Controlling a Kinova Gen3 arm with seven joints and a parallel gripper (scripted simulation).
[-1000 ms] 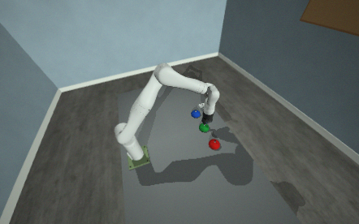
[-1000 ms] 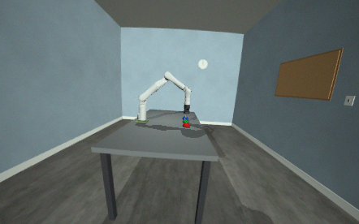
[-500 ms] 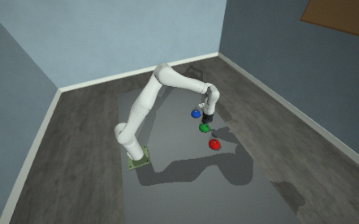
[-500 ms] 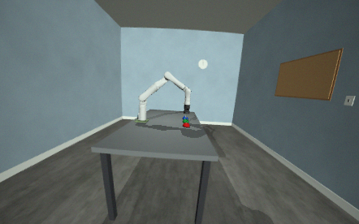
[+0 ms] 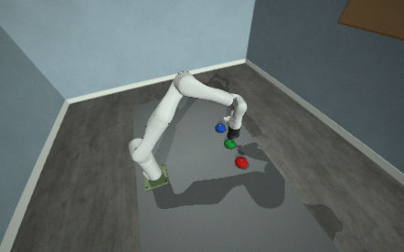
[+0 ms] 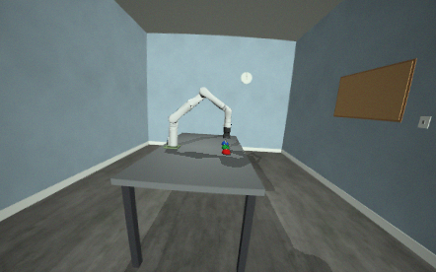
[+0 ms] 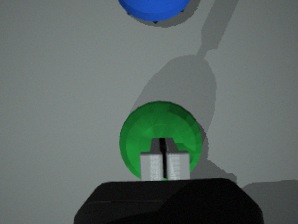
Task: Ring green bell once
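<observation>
My hand is 40 mm above the green bell. The rest, counted from my hand: red bell (170 mm to the right, 40 mm below, 10 mm ahead); then blue bell (170 mm to the left, 40 mm below, 10 mm behind).
</observation>
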